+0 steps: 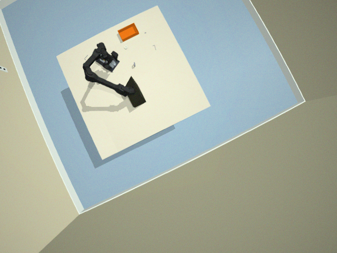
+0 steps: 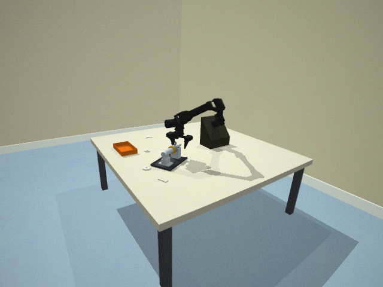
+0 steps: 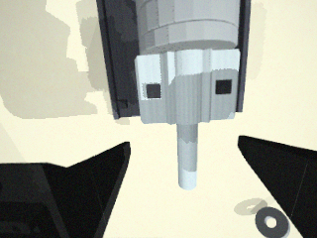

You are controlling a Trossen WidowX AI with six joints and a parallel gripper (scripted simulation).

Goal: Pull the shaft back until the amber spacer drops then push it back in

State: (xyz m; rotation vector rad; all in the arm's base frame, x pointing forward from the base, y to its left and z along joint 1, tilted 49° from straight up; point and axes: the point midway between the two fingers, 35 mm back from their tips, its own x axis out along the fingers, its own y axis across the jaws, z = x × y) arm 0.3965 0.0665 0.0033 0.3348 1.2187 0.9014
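My gripper tip is now 70 mm short of the pale grey shaft, 30 mm to the right of it and 20 mm below it. The rest, counted from my gripper tip: amber spacer (90 mm ahead, 40 mm to the left, 20 mm above); orange tray (280 mm ahead, 310 mm to the right, 50 mm below).
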